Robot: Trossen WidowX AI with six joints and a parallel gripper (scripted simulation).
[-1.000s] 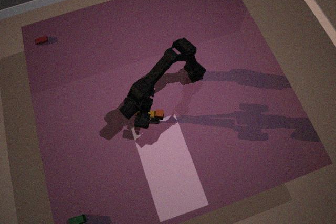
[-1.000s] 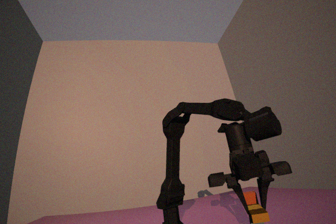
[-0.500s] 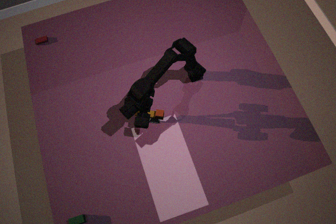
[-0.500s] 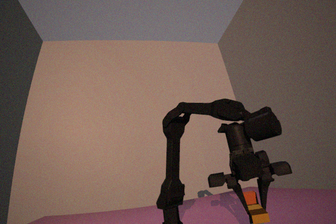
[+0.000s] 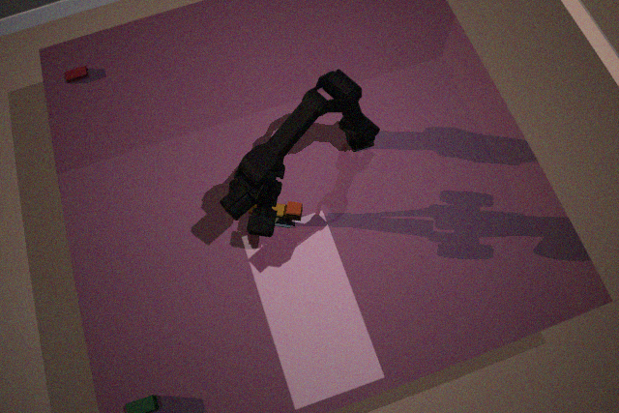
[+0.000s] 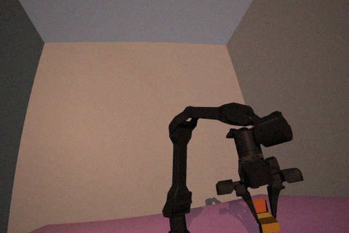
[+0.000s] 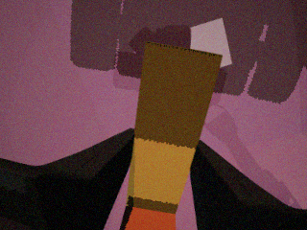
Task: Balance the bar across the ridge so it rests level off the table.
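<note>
Right now the bar is 40 mm behind my gripper tip, 20 mm to the left of it and 10 mm above it. The rest, counted from my gripper tip: green block 430 mm ahead, 360 mm to the left, 50 mm below; red block 640 mm to the right, 430 mm ahead, 60 mm below.
</note>
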